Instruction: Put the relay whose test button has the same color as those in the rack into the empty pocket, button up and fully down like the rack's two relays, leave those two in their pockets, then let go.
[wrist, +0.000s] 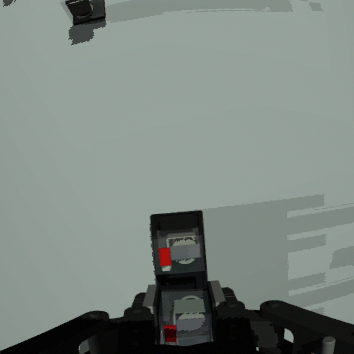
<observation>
In view: my gripper (184, 297) and a black rack (185, 219).
</observation>
